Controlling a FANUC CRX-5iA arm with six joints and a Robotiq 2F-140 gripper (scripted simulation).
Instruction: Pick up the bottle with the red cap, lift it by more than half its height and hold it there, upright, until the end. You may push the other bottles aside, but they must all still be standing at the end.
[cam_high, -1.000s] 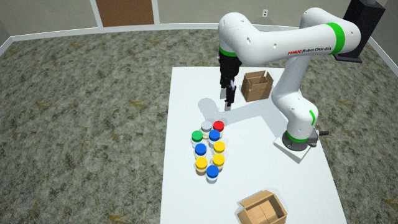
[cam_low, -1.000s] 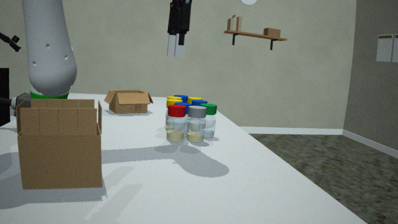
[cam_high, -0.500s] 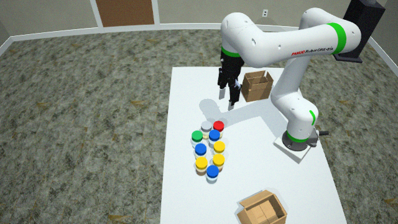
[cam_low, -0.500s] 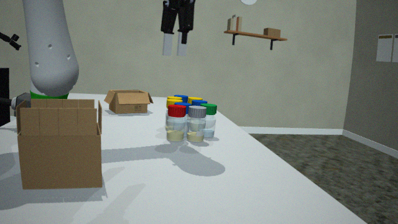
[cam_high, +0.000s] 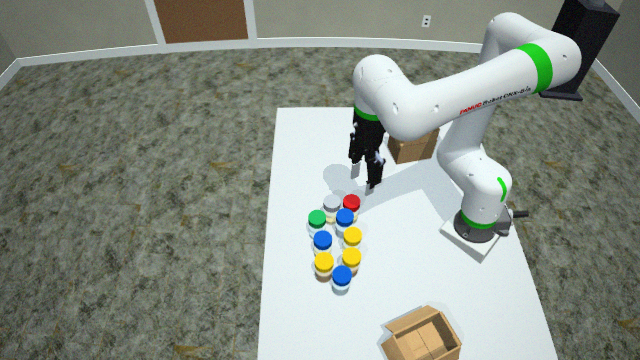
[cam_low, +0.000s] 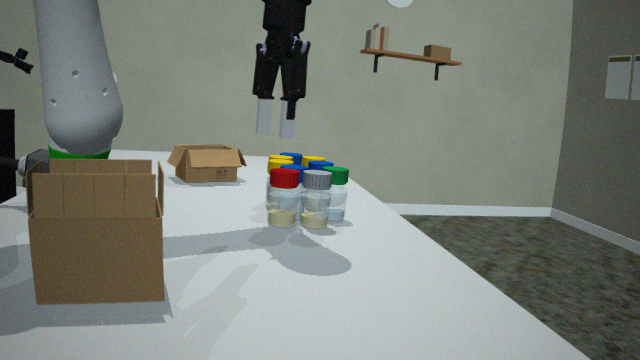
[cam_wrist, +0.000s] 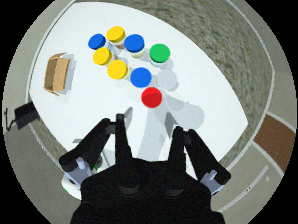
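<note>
The red-capped bottle is 150 mm below my hand, 30 mm ahead of it and 10 mm to the left of it. Also, from my hand: yellow-capped bottle 150 mm below, 130 mm to the left, 30 mm ahead; then grey-capped bottle 150 mm below, 90 mm ahead, 20 mm to the left; then green-capped bottle 150 mm below, 130 mm ahead, 80 mm to the left.
</note>
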